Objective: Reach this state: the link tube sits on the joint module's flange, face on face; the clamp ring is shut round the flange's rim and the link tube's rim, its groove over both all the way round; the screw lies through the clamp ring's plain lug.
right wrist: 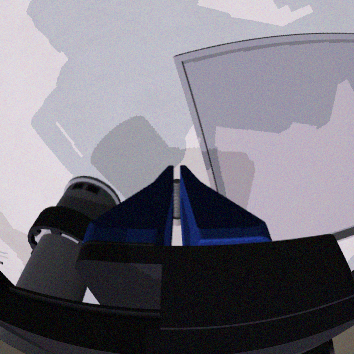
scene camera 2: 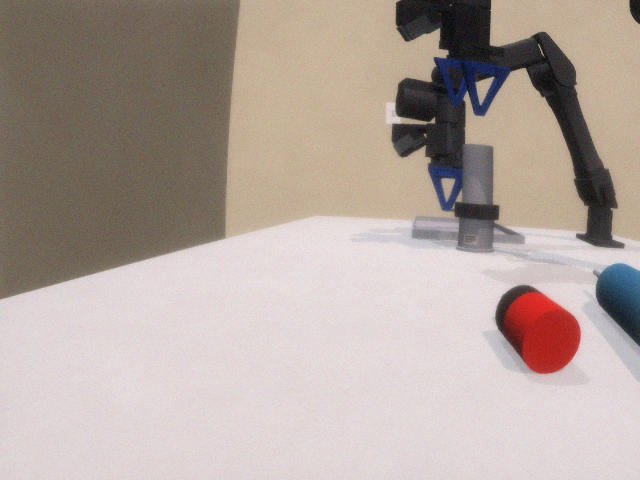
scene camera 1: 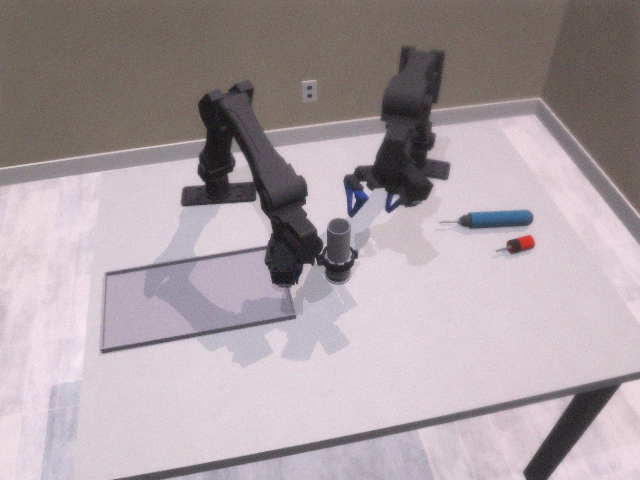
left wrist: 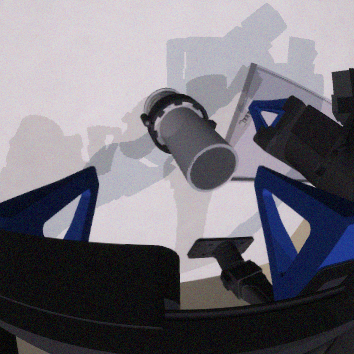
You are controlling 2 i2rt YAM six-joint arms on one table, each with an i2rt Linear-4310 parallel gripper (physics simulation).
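Frame: origin at the left arm's base, x right, y back, z down, level; millimetres.
Where they show: left gripper, fingertip midpoint: point(scene camera 2: 466, 110) point(scene camera 1: 368, 213) point(left wrist: 176, 174); right gripper, fingertip midpoint: point(right wrist: 176, 174) point(scene camera 2: 446, 211) point(scene camera 1: 295, 282) point(left wrist: 251, 104); right arm's base, link origin: point(scene camera 2: 598, 242) point(scene camera 1: 219, 195) point(left wrist: 221, 245).
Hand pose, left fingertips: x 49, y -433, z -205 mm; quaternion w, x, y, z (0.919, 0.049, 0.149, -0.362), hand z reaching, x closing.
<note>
Things, the pixels of their top centre, and the offset from my left fingertips. "spot": a spot on its surface instead.
- grey link tube, top centre: point(left wrist: 213, 169) point(scene camera 2: 477, 145) point(scene camera 1: 338, 225) dx +62, dy -6, dz +45 mm
- joint module, top centre: point(scene camera 2: 477, 208) point(scene camera 1: 338, 256) dx +61, dy -6, dz +142 mm
- black clamp ring, surface spot: point(scene camera 1: 336, 256) spot: dx +60, dy -32, dz +115 mm
- thin grey screw, top centre: point(right wrist: 175, 208) dx +139, dy -77, dz +145 mm
- flat grey tray, top centre: point(scene camera 2: 460, 223) point(scene camera 1: 195, 292) point(left wrist: 306, 142) dx +355, dy -154, dz +189 mm
- blue-handled screwdriver, surface spot: point(scene camera 1: 496, 218) spot: dx -283, dy +240, dz +169 mm
The grey link tube point(scene camera 1: 339, 238) stands upright on the joint module point(scene camera 1: 336, 273) at mid table. The black clamp ring point(scene camera 1: 336, 256) sits round their joint; the ring also shows in the left wrist view point(left wrist: 158, 116). My right gripper point(scene camera 1: 286, 278) hangs just left of the stack, close above the table. It is shut on the thin grey screw point(right wrist: 176, 201), which shows between the blue fingers in the right wrist view. My left gripper point(scene camera 1: 371, 198) is open and empty, raised behind and right of the tube point(left wrist: 197, 147).
A flat grey tray point(scene camera 1: 196, 296) lies left of the stack, its near corner under my right gripper. A blue-handled screwdriver point(scene camera 1: 496, 218) and a short red-handled one point(scene camera 1: 519, 243) lie at the right of the table.
</note>
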